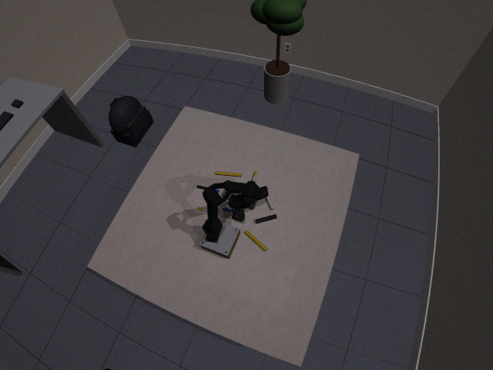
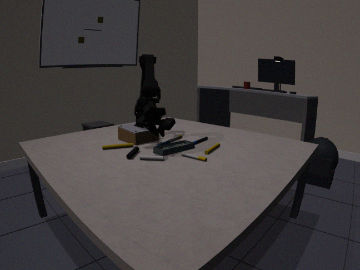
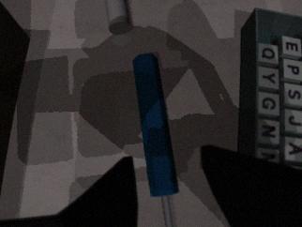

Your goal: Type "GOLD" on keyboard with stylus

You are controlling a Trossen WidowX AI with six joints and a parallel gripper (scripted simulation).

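Right now my gripper tip is 50 mm above the blue stylus and 10 mm to the left of it.
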